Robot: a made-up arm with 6 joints. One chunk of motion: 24 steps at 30 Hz.
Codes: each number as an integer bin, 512 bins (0 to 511) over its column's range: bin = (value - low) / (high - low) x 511, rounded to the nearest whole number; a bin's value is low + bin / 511 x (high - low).
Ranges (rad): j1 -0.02..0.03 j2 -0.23..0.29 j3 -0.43..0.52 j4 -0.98..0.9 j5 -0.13..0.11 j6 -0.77..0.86
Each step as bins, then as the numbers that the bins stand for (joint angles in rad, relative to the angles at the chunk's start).
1 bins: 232 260 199 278 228 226
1 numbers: 0.0027 0.0346 -0.0600 0.0428 -0.0229 -0.0491
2 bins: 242 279 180 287 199 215
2 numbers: 0.0037 0.0539 -0.0954 0.0759 -0.0365 -0.0842
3 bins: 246 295 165 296 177 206
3 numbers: 0.0041 0.0702 -0.1232 0.1090 -0.0469 -0.1129
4 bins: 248 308 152 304 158 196
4 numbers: 0.0043 0.0834 -0.1474 0.1384 -0.0558 -0.1448
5 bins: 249 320 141 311 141 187
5 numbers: 0.0044 0.0956 -0.1679 0.1642 -0.0638 -0.1735
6 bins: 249 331 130 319 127 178
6 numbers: 0.0044 0.1068 -0.1883 0.1936 -0.0704 -0.2022
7 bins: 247 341 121 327 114 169
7 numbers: 0.0042 0.1170 -0.2050 0.2231 -0.0765 -0.2309
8 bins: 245 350 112 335 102 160
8 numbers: 0.0040 0.1262 -0.2218 0.2525 -0.0821 -0.2596
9 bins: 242 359 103 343 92 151
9 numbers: 0.0037 0.1353 -0.2385 0.2819 -0.0868 -0.2883
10 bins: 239 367 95 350 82 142
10 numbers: 0.0034 0.1435 -0.2534 0.3077 -0.0915 -0.3170
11 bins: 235 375 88 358 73 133
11 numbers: 0.0030 0.1516 -0.2664 0.3371 -0.0957 -0.3458
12 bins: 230 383 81 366 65 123
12 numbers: 0.0025 0.1597 -0.2794 0.3665 -0.0995 -0.3777
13 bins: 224 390 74 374 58 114
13 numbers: 0.0019 0.1669 -0.2924 0.3960 -0.1028 -0.4064
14 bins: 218 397 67 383 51 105
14 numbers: 0.0013 0.1740 -0.3054 0.4291 -0.1060 -0.4351
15 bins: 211 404 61 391 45 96
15 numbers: 0.0006 0.1811 -0.3166 0.4585 -0.1089 -0.4638
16 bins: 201 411 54 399 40 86
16 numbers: -0.0003 0.1882 -0.3296 0.4879 -0.1112 -0.4957
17 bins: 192 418 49 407 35 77
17 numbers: -0.0012 0.1954 -0.3389 0.5174 -0.1136 -0.5244
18 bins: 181 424 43 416 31 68
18 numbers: -0.0023 0.2015 -0.3501 0.5505 -0.1154 -0.5531
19 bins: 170 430 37 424 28 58
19 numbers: -0.0034 0.2076 -0.3612 0.5799 -0.1168 -0.5850
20 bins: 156 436 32 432 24 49
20 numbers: -0.0047 0.2137 -0.3705 0.6094 -0.1187 -0.6137
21 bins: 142 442 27 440 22 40
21 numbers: -0.0061 0.2198 -0.3798 0.6388 -0.1197 -0.6424
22 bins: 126 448 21 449 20 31
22 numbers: -0.0077 0.2259 -0.3910 0.6719 -0.1206 -0.6711
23 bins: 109 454 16 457 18 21
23 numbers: -0.0093 0.2320 -0.4003 0.7013 -0.1215 -0.7030
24 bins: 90 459 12 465 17 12
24 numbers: -0.0112 0.2371 -0.4077 0.7308 -0.1220 -0.7317
